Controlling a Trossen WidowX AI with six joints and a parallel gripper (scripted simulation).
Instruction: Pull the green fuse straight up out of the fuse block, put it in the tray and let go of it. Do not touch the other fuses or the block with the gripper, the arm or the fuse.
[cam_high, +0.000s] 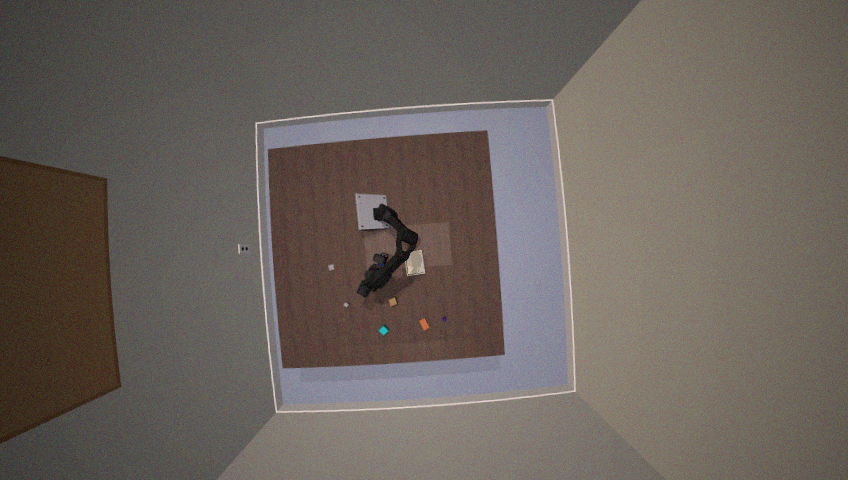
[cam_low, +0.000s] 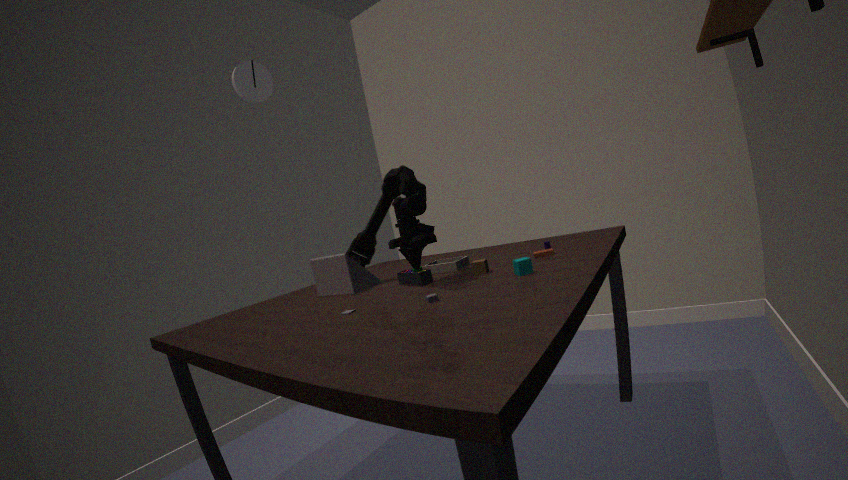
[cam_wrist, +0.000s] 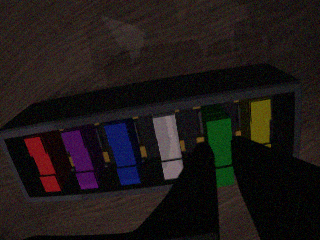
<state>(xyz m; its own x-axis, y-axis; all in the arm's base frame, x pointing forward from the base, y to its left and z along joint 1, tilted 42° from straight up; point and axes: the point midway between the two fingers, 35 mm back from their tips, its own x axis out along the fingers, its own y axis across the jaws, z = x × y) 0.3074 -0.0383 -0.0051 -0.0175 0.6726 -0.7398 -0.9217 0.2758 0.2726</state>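
Right now the white tray is 20 cm to the left of my gripper tip, 4 cm below it and 2 cm behind it. Round my gripper tip: green fuse 1 cm below; tan cube 18 cm ahead, 6 cm to the left, 3 cm below; teal cube 33 cm ahead, 3 cm below, 1 cm to the right.
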